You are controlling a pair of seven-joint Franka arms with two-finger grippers.
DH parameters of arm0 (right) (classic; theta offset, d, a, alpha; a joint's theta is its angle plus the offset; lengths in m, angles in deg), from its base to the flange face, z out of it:
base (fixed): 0 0 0 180
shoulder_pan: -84.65 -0.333 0 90
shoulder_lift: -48.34 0 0 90
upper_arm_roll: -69.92 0.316 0.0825 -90
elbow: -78.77 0 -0.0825 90
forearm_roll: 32.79 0.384 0 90
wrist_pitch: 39.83 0 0.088 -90
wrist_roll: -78.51 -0.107 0 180
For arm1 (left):
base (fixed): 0 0 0 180
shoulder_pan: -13.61 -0.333 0 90
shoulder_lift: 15.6 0 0 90
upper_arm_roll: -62.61 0.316 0.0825 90
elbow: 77.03 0 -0.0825 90
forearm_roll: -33.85 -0.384 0 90
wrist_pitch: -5.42 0 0.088 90
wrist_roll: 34.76 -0.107 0 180
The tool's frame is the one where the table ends.
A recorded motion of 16 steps. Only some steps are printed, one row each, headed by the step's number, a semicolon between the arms.
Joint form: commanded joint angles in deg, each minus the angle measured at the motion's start. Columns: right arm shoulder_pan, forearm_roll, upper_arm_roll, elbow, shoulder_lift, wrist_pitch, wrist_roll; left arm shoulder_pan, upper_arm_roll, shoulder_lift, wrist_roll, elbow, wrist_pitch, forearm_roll.
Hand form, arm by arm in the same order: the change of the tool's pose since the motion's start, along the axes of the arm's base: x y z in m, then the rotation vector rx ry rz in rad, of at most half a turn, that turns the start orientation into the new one. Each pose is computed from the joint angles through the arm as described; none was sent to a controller.
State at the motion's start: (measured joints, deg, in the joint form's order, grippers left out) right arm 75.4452 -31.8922 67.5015 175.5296 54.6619 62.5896 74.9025; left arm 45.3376 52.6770 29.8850 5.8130 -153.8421 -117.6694 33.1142
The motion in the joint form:
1: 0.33 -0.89 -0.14 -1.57 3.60 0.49 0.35; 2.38 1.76 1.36 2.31 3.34 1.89 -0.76
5: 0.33 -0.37 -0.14 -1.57 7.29 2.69 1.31; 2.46 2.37 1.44 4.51 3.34 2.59 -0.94
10: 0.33 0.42 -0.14 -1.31 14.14 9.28 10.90; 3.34 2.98 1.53 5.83 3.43 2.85 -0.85
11: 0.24 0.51 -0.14 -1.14 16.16 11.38 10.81; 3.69 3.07 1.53 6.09 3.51 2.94 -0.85
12: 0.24 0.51 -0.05 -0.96 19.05 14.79 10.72; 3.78 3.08 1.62 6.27 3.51 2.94 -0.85
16: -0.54 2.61 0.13 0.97 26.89 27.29 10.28; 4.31 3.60 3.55 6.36 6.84 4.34 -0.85
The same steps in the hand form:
1: 0.0161 -0.0038 -0.0241 -0.0209 0.0246 0.0019; -0.0003 -0.0131 0.0042 0.0260 -0.0160 0.0165
5: 0.0296 -0.0011 -0.0608 -0.0173 0.0510 0.0165; 0.0018 -0.0084 0.0014 0.0450 -0.0088 0.0579
10: 0.0529 0.0029 -0.1298 -0.0040 0.0599 0.1784; -0.0020 -0.0124 0.0001 0.0542 -0.0074 0.0734
11: 0.0580 0.0046 -0.1512 -0.0046 0.0614 0.1775; -0.0042 -0.0153 0.0005 0.0555 -0.0078 0.0729
12: 0.0651 0.0063 -0.1811 -0.0066 0.0554 0.1770; -0.0050 -0.0161 -0.0007 0.0567 -0.0064 0.0745
16: 0.0739 0.0186 -0.2692 0.0159 0.0083 0.1609; 0.0011 -0.0211 -0.0017 0.0605 -0.0089 0.0764

